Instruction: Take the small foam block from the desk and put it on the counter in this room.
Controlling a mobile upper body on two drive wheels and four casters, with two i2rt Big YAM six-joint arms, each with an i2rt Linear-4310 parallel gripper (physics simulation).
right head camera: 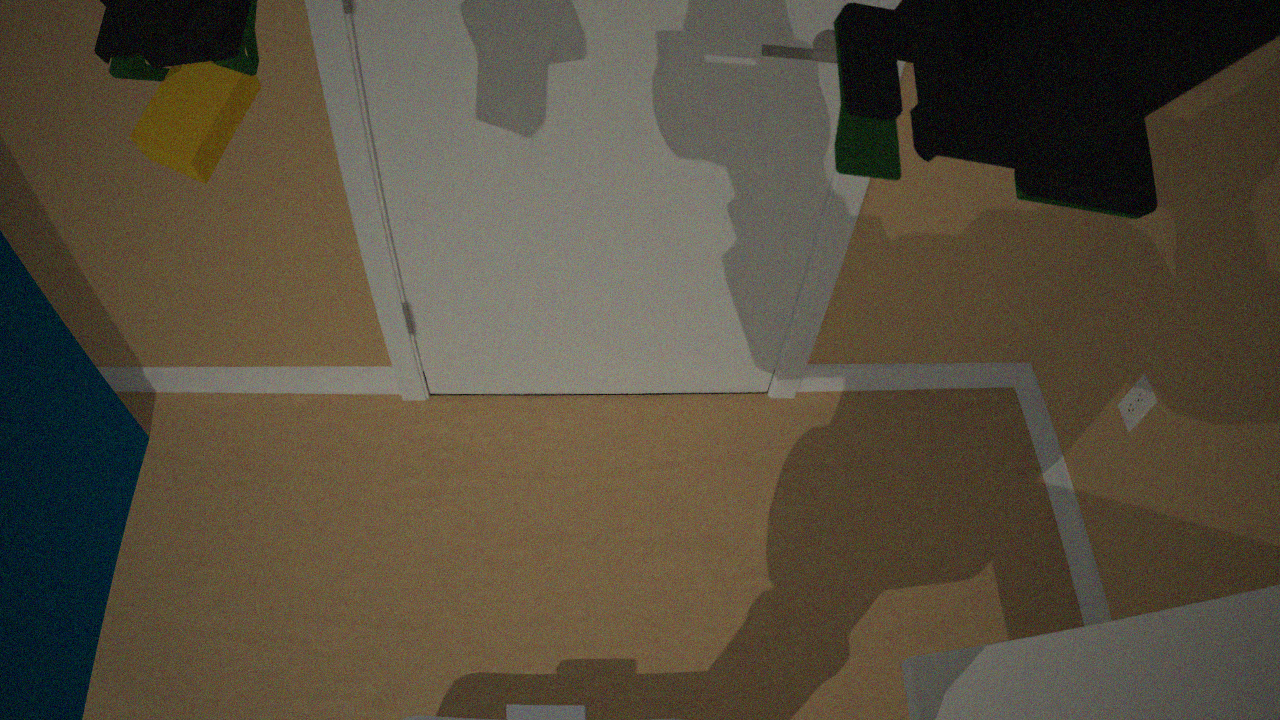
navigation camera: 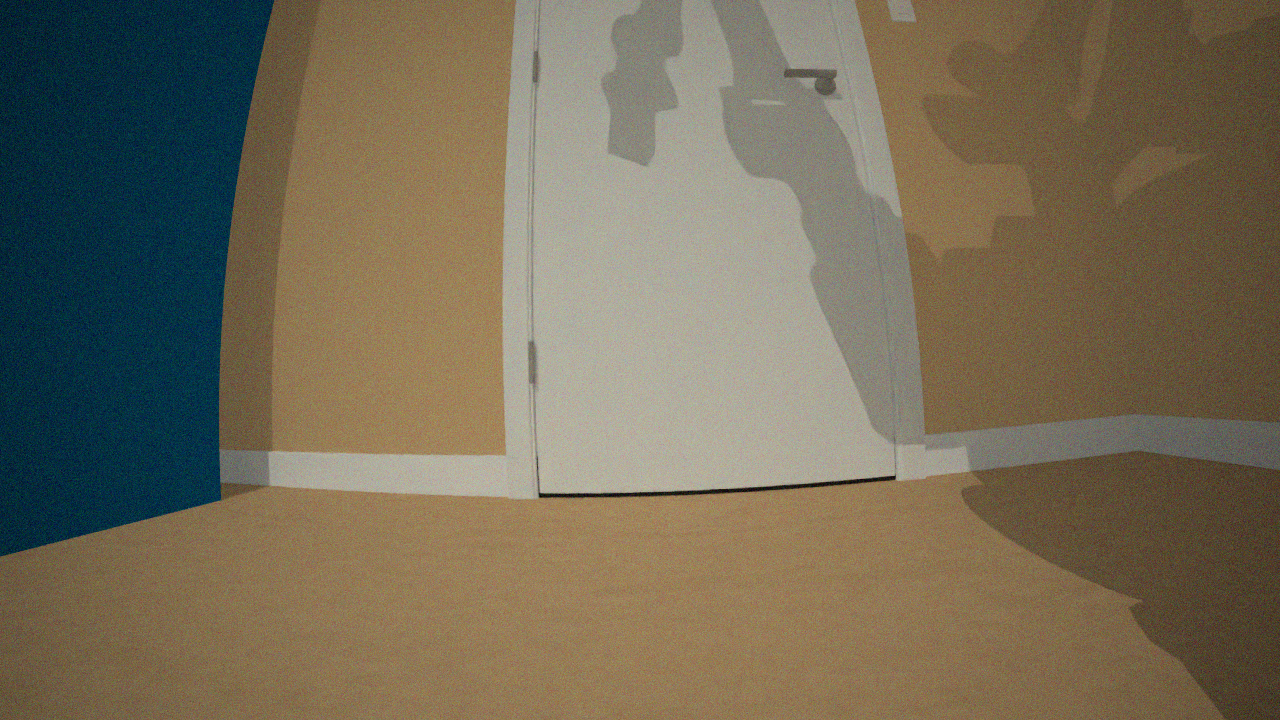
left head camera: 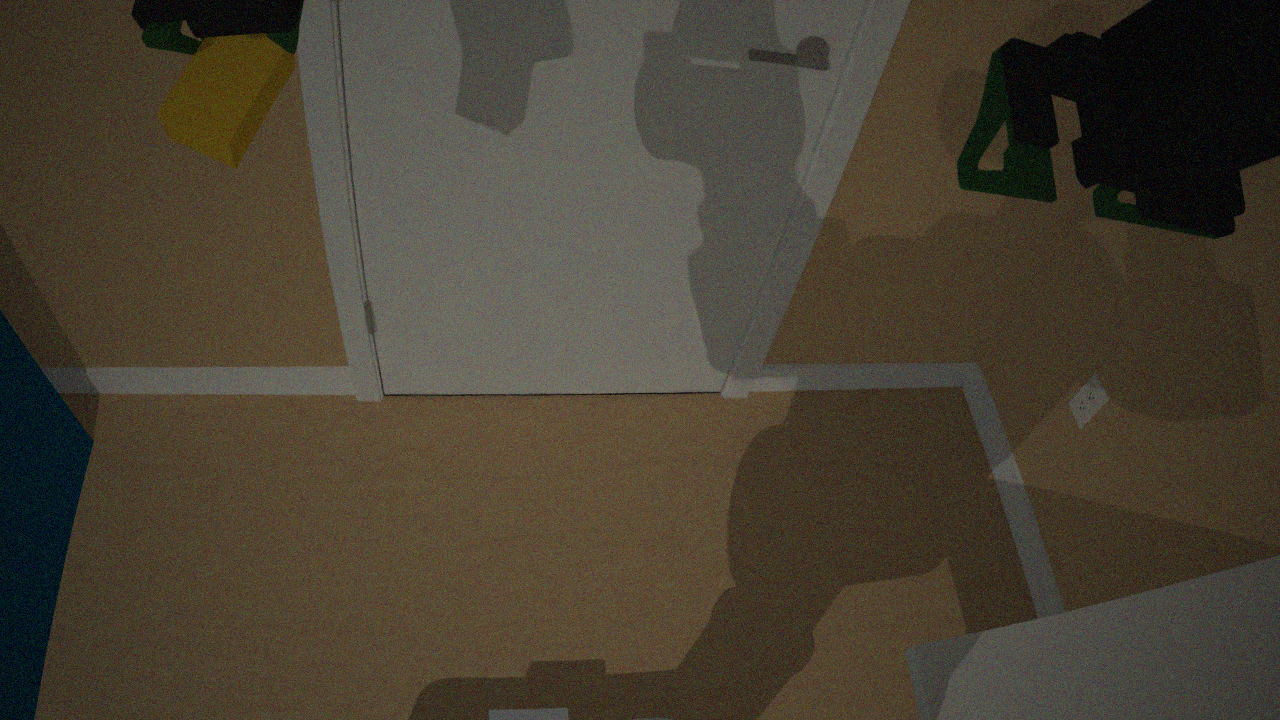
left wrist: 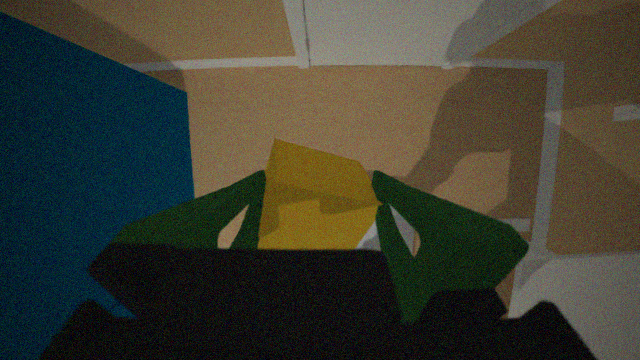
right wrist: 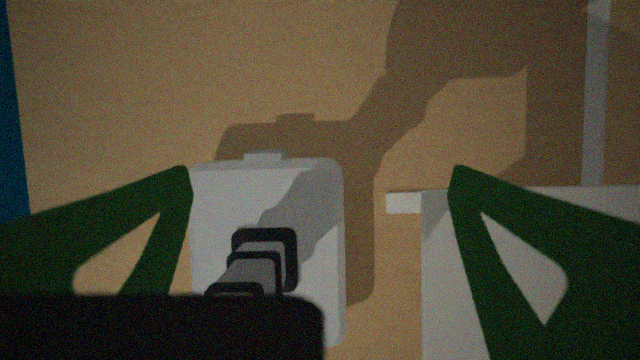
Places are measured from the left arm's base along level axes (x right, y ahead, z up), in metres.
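Pixels of known places: left gripper, fingertip midpoint: (right head camera: 219, 72) (left head camera: 253, 48) (left wrist: 319, 179); right gripper, fingertip midpoint: (right head camera: 933, 172) (left head camera: 1032, 190) (right wrist: 320, 180).
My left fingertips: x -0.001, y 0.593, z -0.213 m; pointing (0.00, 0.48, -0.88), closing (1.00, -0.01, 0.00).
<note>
For each thing: its top centre in the pictures, then the offset to it from my left fingertips. "*": a spot on its surface instead. Level surfaces: height alone.
- yellow foam block, middle of its top: (left wrist: 293, 256) (left head camera: 218, 32) (right head camera: 180, 60) dx -0.012, dy -0.032, dz +0.033 m
- pale table top, its level: dz -0.477 m
- closed white door, surface spot: (left head camera: 537, 268) (right head camera: 571, 269) * dx +0.275, dy +0.511, dz -0.785 m
The yellow foam block (left head camera: 223, 102) (right head camera: 187, 125) (left wrist: 317, 175) is held between the green fingers of my left gripper (left head camera: 228, 41) (right head camera: 187, 68) (left wrist: 319, 179), above the floor at the upper left in both head camera views. The gripper is shut on it, and the block sticks out tilted past the fingertips. My right gripper (left head camera: 1074, 195) (right head camera: 959, 183) (right wrist: 320, 180) is open, with its fingers wide apart and no object between them. A pale table top (left head camera: 1118, 662) (right head camera: 1118, 671) (left wrist: 590, 290) (right wrist: 445, 310), seen in part, stands at the lower right. I cannot identify the counter in these views.
A closed white door (left head camera: 537, 268) (right head camera: 572, 268) (navigation camera: 671, 313) stands ahead in a tan wall. A large dark blue surface (left head camera: 35, 519) (right head camera: 53, 519) (left wrist: 90, 175) (navigation camera: 107, 268) is at the left. My light grey base (right wrist: 225, 200) shows in the right wrist view.
</note>
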